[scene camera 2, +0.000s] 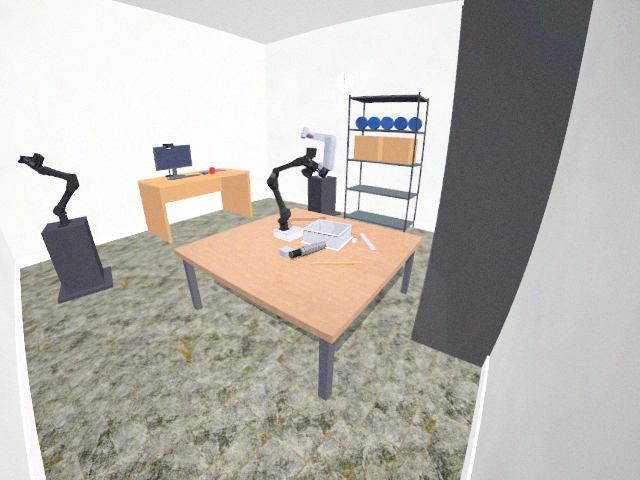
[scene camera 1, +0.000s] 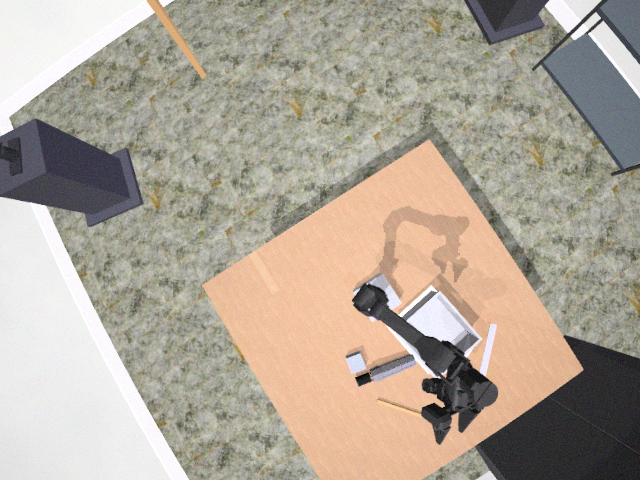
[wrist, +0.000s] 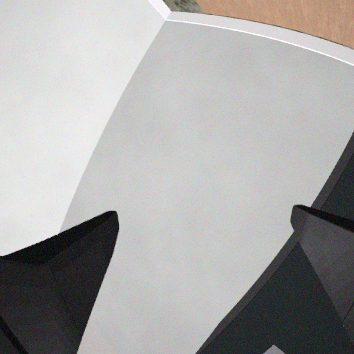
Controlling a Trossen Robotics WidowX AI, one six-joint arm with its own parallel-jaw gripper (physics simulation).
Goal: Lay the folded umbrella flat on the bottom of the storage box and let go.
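Pixels of known places: gripper, fingertip midpoint: (scene camera 2: 318, 169) (scene camera 1: 449, 437) (wrist: 206, 217); arm's base at its link origin: (scene camera 2: 284, 229).
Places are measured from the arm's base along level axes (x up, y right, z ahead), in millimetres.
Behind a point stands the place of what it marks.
Note:
The folded umbrella (scene camera 1: 393, 367) {y 20, x -5, z 330 mm} (scene camera 2: 312, 249) {y 42, x -24, z 366 mm}, a grey ribbed cylinder with a black handle, lies flat on the table (scene camera 1: 310, 304) {y 269, x -57, z -45 mm} (scene camera 2: 248, 266) {y 432, x -57, z 251 mm}, outside the storage box. Its grey end is close to the box. The open-topped, light grey storage box (scene camera 1: 436, 320) {y -242, x -53, z 225 mm} (scene camera 2: 319, 238) {y -83, x -5, z 294 mm} stands beside the arm's base; the arm passes over it in scene camera 1, hiding part of it. My gripper (scene camera 1: 450, 436) {y -20, x 462, z 342 mm} (scene camera 2: 324, 174) {y -20, x 462, z 342 mm} (wrist: 206, 217) {y -20, x 462, z 342 mm} is open and empty, raised high above the table. The umbrella and box do not show in the wrist view, where walls and a dark surface appear beyond the fingers.
A pale block (scene camera 1: 355, 362) {y 168, x -21, z 259 mm} (scene camera 2: 285, 252) {y 196, x -24, z 292 mm} lies beside the umbrella's handle. A thin yellow stick (scene camera 1: 397, 406) {y 63, x -47, z 520 mm} (scene camera 2: 336, 264) {y 29, x -55, z 565 mm} and a white strip (scene camera 1: 489, 346) {y -426, x -55, z 425 mm} (scene camera 2: 368, 241) {y -397, x -54, z 474 mm} also lie on the table. A tall dark cabinet (scene camera 1: 594, 392) (scene camera 2: 506, 170) stands beyond the table's edge.

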